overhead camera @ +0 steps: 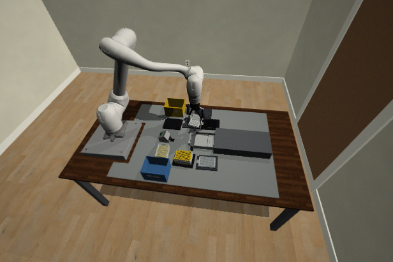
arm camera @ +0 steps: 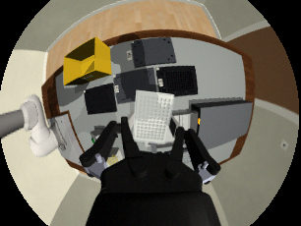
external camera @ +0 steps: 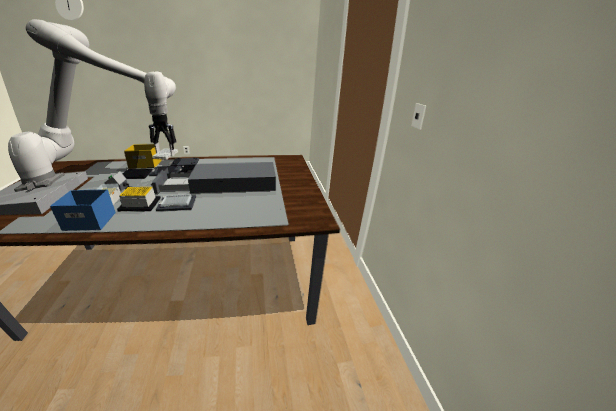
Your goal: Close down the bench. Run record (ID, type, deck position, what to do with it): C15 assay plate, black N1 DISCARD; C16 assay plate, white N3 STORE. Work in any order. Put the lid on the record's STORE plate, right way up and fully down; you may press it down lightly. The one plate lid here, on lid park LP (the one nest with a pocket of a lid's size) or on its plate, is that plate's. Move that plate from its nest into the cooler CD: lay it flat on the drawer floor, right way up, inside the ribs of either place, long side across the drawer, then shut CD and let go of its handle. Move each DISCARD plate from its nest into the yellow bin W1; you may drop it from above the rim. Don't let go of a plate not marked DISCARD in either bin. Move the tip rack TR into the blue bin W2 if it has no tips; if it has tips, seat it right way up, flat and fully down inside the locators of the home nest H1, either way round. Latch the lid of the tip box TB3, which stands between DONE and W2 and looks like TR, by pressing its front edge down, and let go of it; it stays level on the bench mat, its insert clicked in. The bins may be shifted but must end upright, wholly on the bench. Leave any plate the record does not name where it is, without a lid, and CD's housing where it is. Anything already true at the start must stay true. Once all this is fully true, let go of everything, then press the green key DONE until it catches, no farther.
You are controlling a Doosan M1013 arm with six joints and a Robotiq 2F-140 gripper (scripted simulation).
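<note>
Right now the cooler drawer is 70 mm ahead of my hand, 120 mm to the right of it and 140 mm below it. Also, from my hand: grey nest: 40 mm behind, 100 mm to the left, 160 mm below; then white plate: 20 mm below; then plate lid: 10 mm below.
</note>
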